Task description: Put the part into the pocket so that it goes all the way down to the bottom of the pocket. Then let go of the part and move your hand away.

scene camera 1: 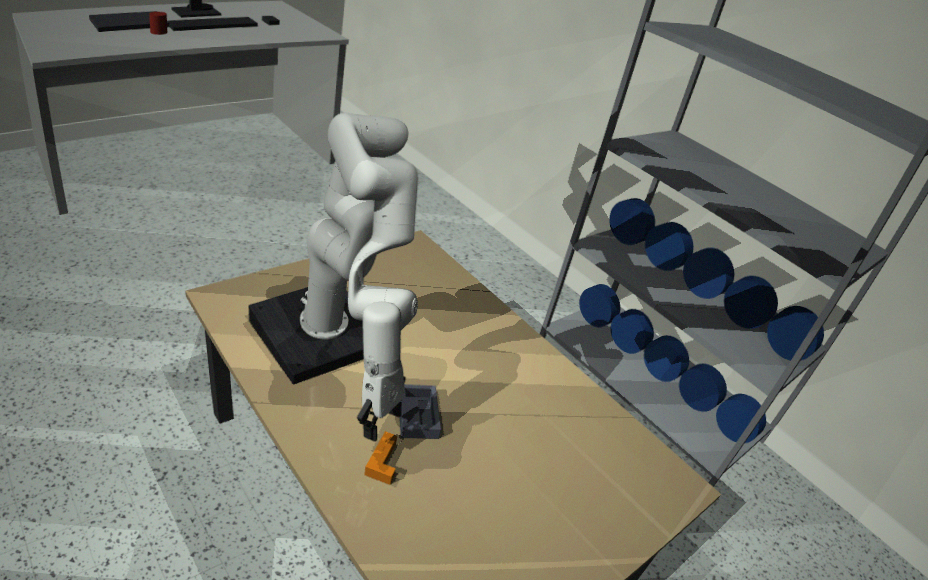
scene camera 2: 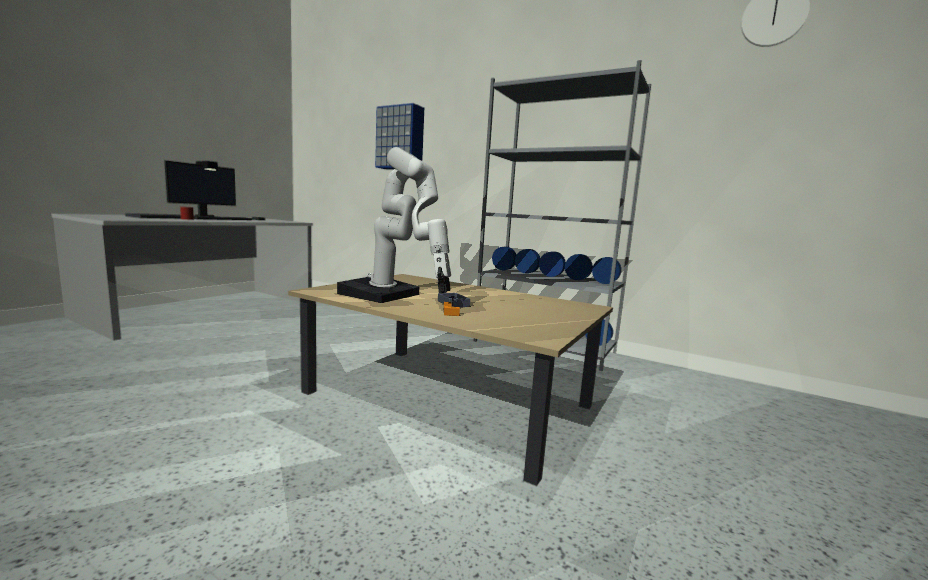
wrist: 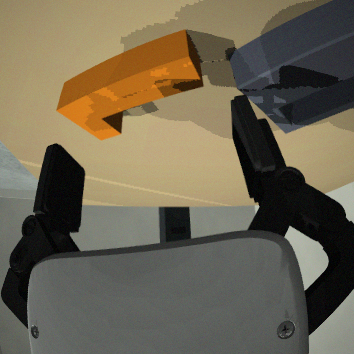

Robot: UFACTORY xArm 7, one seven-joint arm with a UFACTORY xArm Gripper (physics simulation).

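Seen in the pictures: gripper, fingertip midpoint: [scene camera 1: 382, 426] [scene camera 2: 444, 292] [wrist: 144, 135]; arm's base at its link origin: [scene camera 1: 324, 321] [scene camera 2: 383, 284].
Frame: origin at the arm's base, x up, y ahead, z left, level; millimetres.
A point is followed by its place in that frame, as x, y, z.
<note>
The part, an orange L-shaped block [scene camera 1: 383, 452] {-17, 404, -158} [scene camera 2: 450, 310] {-26, 430, -204} [wrist: 135, 70] {-20, 377, -146}, lies on the table, apart from the pocket. The pocket is in a dark blue-grey block [scene camera 1: 422, 432] {-24, 415, -45} [scene camera 2: 463, 301] {-21, 421, -38} [wrist: 270, 55] {-23, 360, -60} with raised walls, just behind and to the right of the part in the scene camera 1 view. In the wrist view this block is cut off at the right edge. My gripper [scene camera 1: 384, 427] {29, 375, -139} [scene camera 2: 443, 290] {29, 375, -139} [wrist: 144, 135] {29, 375, -139} is open and empty, low beside the pocket block and near the part's rear end. In the wrist view the part shows beyond the fingertips.
The wooden table [scene camera 1: 547, 492] {-47, 709, 63} [scene camera 2: 533, 320] {-47, 736, -89} carries the arm's black base plate [scene camera 1: 294, 365] {-11, 76, -152} [scene camera 2: 372, 294] {-17, 48, -163}. A shelf rack [scene camera 1: 594, 181] [scene camera 2: 487, 191] with blue balls stands past the table's right side. A grey desk [scene camera 1: 301, 34] [scene camera 2: 78, 253] stands farther back.
</note>
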